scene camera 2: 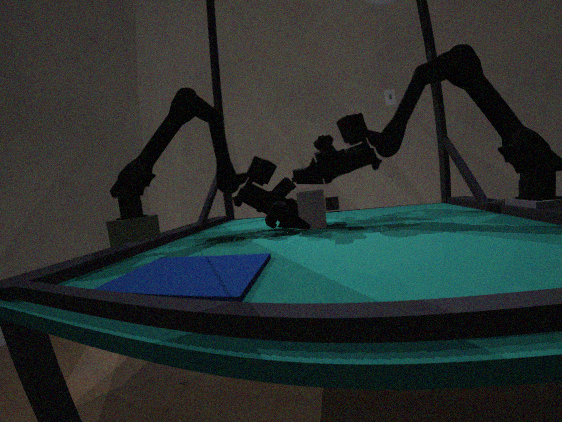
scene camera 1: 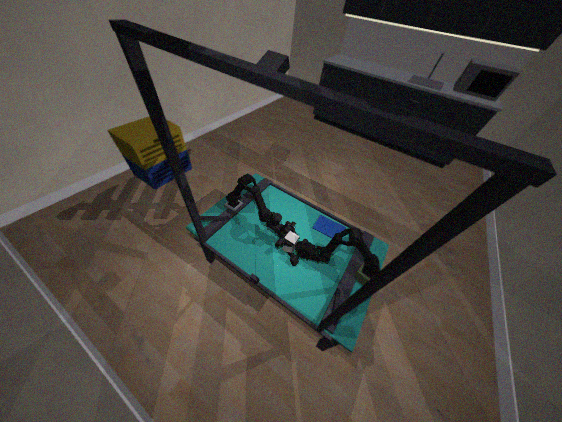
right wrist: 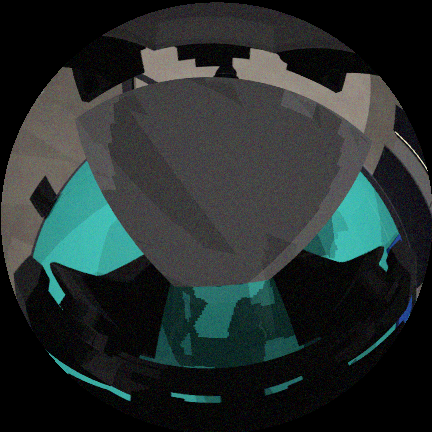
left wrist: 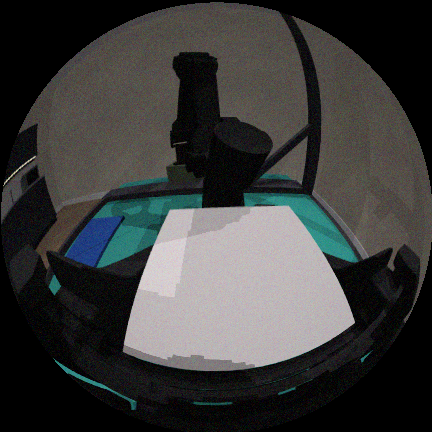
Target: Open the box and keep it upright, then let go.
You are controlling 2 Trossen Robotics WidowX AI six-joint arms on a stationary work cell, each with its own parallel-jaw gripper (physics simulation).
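Frame: origin at the left arm's base, x ahead, y left, z up, level; centimetres.
Seen in the pictures: left gripper, fingertip midpoint: (scene camera 2: 294, 181) (scene camera 1: 296, 242) (left wrist: 229, 242); right gripper, fingertip midpoint: (scene camera 2: 311, 225) (scene camera 1: 289, 249) (right wrist: 219, 245); left arm's base at its link origin: (scene camera 2: 537, 198) (scene camera 1: 233, 203); right arm's base at its link origin: (scene camera 2: 132, 218) (scene camera 1: 368, 271).
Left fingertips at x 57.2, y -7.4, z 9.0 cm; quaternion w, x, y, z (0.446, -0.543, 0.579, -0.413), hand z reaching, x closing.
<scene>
Offsets run from my left fingertips to a thing's top centre. Level surfaces: height alone.
The pale box {dx -4.0, dy +0.4, dz -2.9 cm} (scene camera 2: 311, 210) (right wrist: 225, 170) stands upright on the table. Its white lid {dx -3.9, dy +0.0, dz +3.1 cm} (scene camera 1: 291, 237) (left wrist: 240, 290) is apart from the box and a little above it; a strip of background shows between them in the right wrist view. My left gripper (scene camera 2: 304, 178) (left wrist: 229, 242) comes in over the box and is shut on the lid, with a finger along each side. My right gripper (scene camera 2: 301, 224) (right wrist: 219, 245) is low at the box, near the table, and is shut on the box. The inside of the box is hidden.
A flat blue panel {dx +11.8, dy +33.0, dz -11.5 cm} (scene camera 1: 329, 226) (scene camera 2: 190, 275) (left wrist: 95, 240) lies near the table's edge. A dark rail (scene camera 2: 400, 310) runs along the teal table {dz -12.4 cm} (scene camera 2: 425, 265). Tall dark frame posts (scene camera 2: 436, 100) stand behind the arms. A yellow and blue crate (scene camera 1: 145, 142) is on the floor.
</scene>
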